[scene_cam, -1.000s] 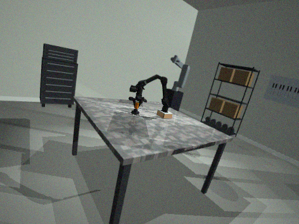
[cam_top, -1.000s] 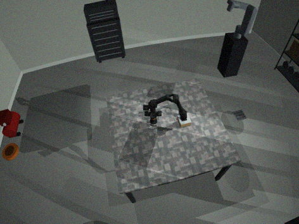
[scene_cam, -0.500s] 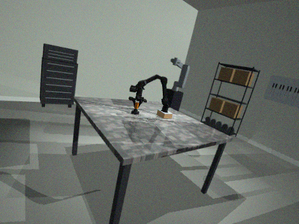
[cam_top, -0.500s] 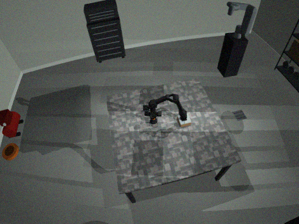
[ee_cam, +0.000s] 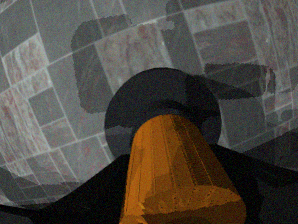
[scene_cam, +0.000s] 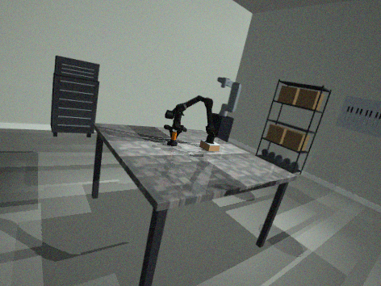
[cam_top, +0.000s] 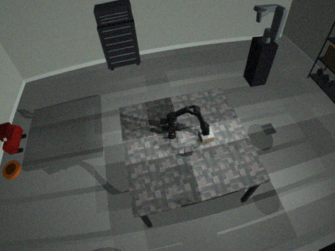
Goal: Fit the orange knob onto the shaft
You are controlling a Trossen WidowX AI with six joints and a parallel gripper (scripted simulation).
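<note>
My gripper tip is 2 cm below the orange knob. The rest, counted from my gripper tip: pedestal 3 cm below.
</note>
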